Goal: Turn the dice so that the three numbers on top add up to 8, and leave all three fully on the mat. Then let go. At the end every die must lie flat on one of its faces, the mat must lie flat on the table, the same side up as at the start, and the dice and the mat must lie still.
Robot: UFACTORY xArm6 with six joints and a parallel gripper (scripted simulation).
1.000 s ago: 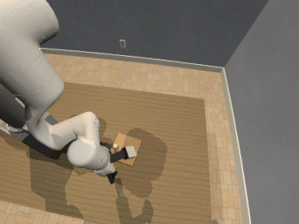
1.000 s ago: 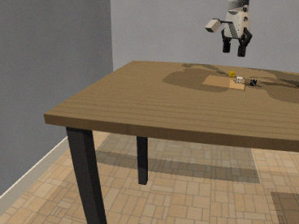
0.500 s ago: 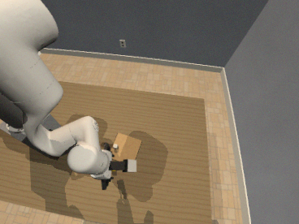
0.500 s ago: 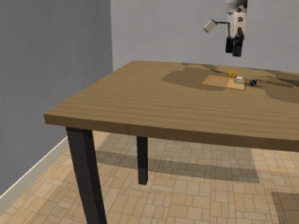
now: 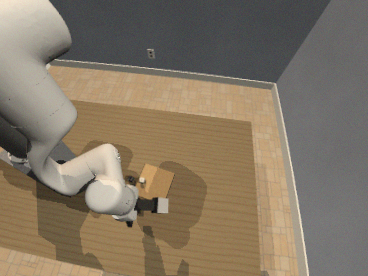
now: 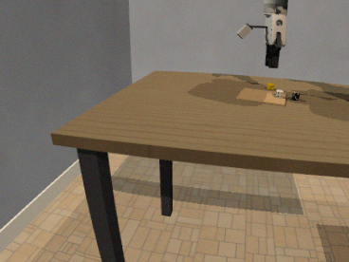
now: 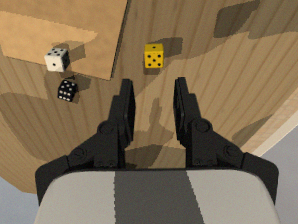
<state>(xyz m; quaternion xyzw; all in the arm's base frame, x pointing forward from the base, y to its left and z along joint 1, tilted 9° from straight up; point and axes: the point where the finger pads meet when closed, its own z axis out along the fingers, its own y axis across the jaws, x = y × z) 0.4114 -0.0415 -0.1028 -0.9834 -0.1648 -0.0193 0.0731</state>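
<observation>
Right now the yellow die is 9 cm below my hand. The rest, counted from my hand: black die: 10 cm to the left, 9 cm below, 9 cm behind; then tan mat: 11 cm to the left, 10 cm below, 1 cm ahead; then white die: 10 cm to the left, 8 cm below, 4 cm behind.
</observation>
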